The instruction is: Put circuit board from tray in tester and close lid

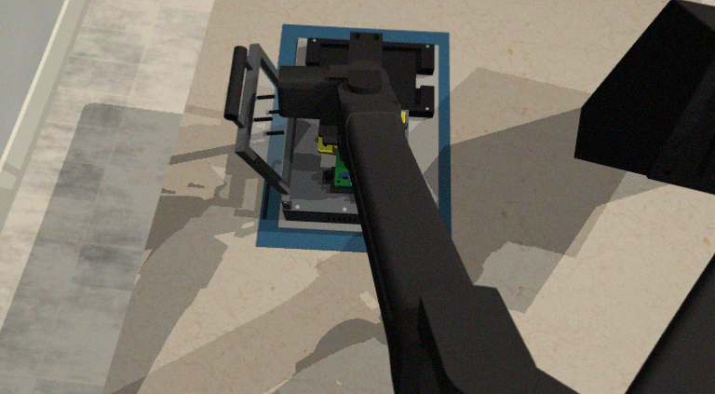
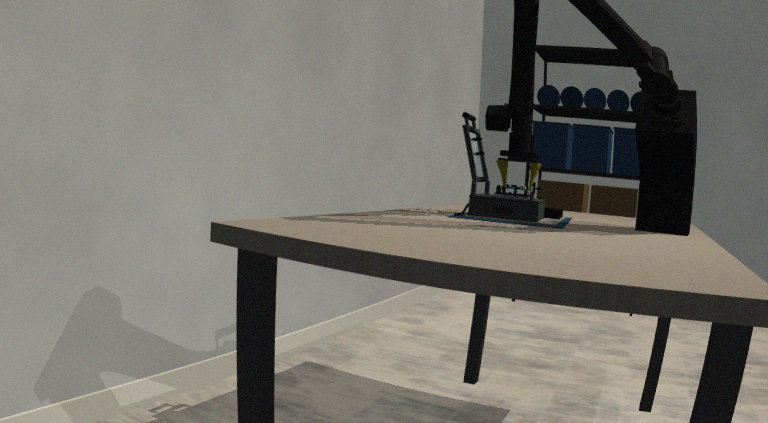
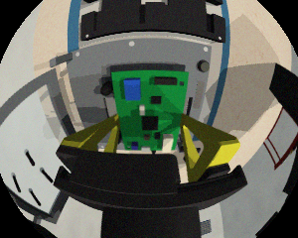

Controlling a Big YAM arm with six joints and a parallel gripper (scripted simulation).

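The green circuit board lies right at my hand. Round my hand: see-through lid: 12 cm ahead, 9 cm above, 2 cm to the left.
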